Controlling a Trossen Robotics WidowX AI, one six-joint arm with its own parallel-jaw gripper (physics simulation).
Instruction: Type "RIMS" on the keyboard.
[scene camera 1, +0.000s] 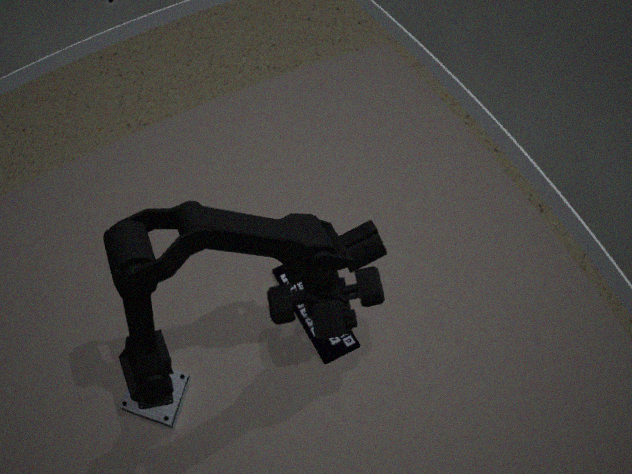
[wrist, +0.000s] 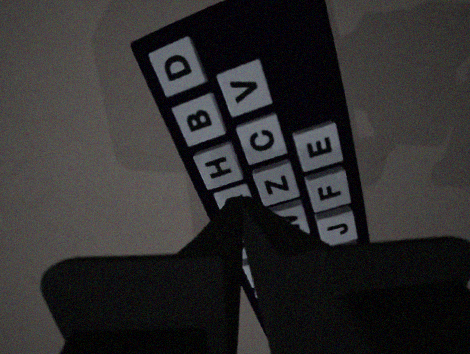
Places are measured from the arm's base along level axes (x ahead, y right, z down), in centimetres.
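Pixels of known places: gripper, between the fingertips: (wrist: 240, 206); arm's base, origin of its link: (scene camera 1: 153, 390).
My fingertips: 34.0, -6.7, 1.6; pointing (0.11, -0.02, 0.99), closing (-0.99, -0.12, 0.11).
Observation:
Ahead of a thing's pixels: the offset from my fingertips to its middle, as dx, dy, dz. Level surfaces: height alone.
The black keyboard {-2.4, -2.4, +0.3} (scene camera 1: 331, 354) (wrist: 300, 55) with white letter keys lies slanted on the table, partly covered by the arm in the scene view. My gripper (wrist: 240, 206) is shut and empty, pointing down over the keyboard. Its tips overlap the key {+0.2, +0.2, +0.2} (wrist: 231, 194) just below the H key {+0.6, +2.1, -0.2} (wrist: 218, 166) in the wrist view; that key's letter is mostly hidden. Whether the tips touch it, I cannot tell. The D, B, V, C, Z, E, F and J keys are readable, and a W-like key {-2.1, -0.9, -0.2} (wrist: 296, 216) is partly covered. I, M and S cannot be made out.
The arm's base plate (scene camera 1: 177, 403) stands on the table {dz +1.2} (scene camera 1: 433, 357) left of the keyboard. The arm (scene camera 1: 239, 232) arches above the table and over the keyboard's upper part in the scene view. Arm shadows fall around the keyboard. The table's edge runs down the right side.

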